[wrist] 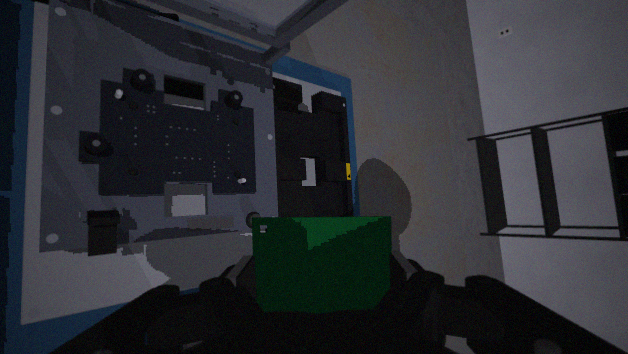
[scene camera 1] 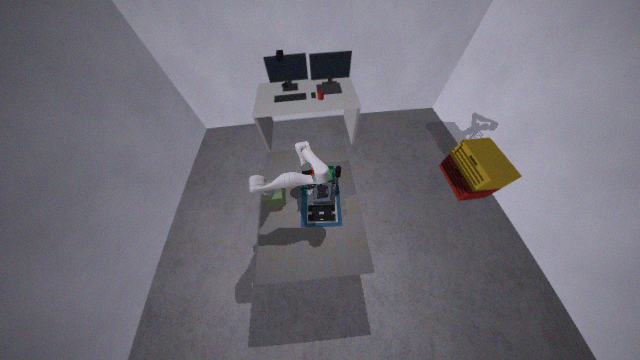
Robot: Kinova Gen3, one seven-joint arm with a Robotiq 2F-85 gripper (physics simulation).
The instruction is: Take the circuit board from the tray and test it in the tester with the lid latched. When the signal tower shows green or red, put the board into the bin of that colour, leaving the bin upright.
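Places are measured from the arm's base along level axes (x left, y back, z up), in centimetres.
Pixels of known places: gripper, between the fingertips: (wrist: 321, 270) (scene camera 1: 310, 188).
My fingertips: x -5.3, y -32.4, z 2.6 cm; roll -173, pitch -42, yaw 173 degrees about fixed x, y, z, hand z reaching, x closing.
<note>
Behind a point stands the place of what it marks.
The circuit board (wrist: 320, 280) @[x -4.7, y -32.1, z 3.2 cm] is a green plate, held between the fingers of my gripper (wrist: 321, 270) @[x -5.3, y -32.4, z 2.6 cm], which is shut on it. In the wrist view, the board hangs in front of the tester (wrist: 177, 145) @[x -2.0, y -41.6, z -9.0 cm] (scene camera 1: 322, 192) @[x -4.2, y -42.0, z -9.0 cm] and the black tray (wrist: 315, 200) @[x -19.8, y -35.0, z -14.1 cm] (scene camera 1: 315, 216) @[x -22.3, y -33.6, z -14.0 cm]. The tester's dark nest shows no board. Its lid (wrist: 305, 25) @[x -11.0, y -50.1, z -2.0 cm] stands raised at the top of the wrist view; a black latch (wrist: 102, 232) @[x 3.5, y -36.0, z -6.7 cm] is at lower left. The green bin (scene camera 1: 330, 172) @[x 18.9, y -52.7, z -15.2 cm] and red bin (scene camera 1: 312, 172) @[x 21.6, y -35.8, z -15.2 cm] are partly hidden by the arm. The signal tower (scene camera 1: 338, 171) @[x 3.7, y -56.1, z 7.8 cm] looks dark. The arm hides the gripper in the scene view.
A blue base (scene camera 1: 303, 220) @[x -23.7, y -23.5, z -15.6 cm] (wrist: 317, 72) @[x -25.0, y -53.6, z -15.7 cm] surrounds the tester and tray. A green block-like object (scene camera 1: 275, 198) @[x -7.2, y -4.0, z -2.7 cm] is left of them. A desk (scene camera 1: 305, 106) with two monitors stands behind. Yellow and red crates (scene camera 1: 490, 160) are at right. A black rack (wrist: 492, 185) shows right in the wrist view.
</note>
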